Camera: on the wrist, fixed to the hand. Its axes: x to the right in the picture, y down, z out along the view.
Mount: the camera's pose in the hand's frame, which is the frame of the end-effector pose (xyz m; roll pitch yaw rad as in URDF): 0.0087 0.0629 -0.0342 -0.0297 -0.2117 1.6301
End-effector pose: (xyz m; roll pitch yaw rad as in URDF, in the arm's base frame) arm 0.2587 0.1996 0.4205 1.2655 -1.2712 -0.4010
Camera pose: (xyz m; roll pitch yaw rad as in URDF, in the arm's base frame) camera 0.2374 0.2646 0.4435 -1.5597 -0.2403 2.6448
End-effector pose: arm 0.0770 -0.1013 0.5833 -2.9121 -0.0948 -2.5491
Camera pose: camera 0.0328 -0.0479 0.6030 -3.0814 0.4447 2.1441
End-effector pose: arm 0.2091 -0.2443 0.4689 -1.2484 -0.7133 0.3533
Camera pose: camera 0.2629 -0.2378 0.4213 -1.0289 0.7581 1.1292
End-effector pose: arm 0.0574 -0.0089 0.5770 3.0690 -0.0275 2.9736
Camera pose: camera 0.0599 0.0518 0.6159 -3.1392 0.1408 1.3481
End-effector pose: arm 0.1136 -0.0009 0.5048 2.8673 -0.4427 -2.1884
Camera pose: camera 0.0796 0.0398 0.5537 -2.7131 -0.0313 2.4449
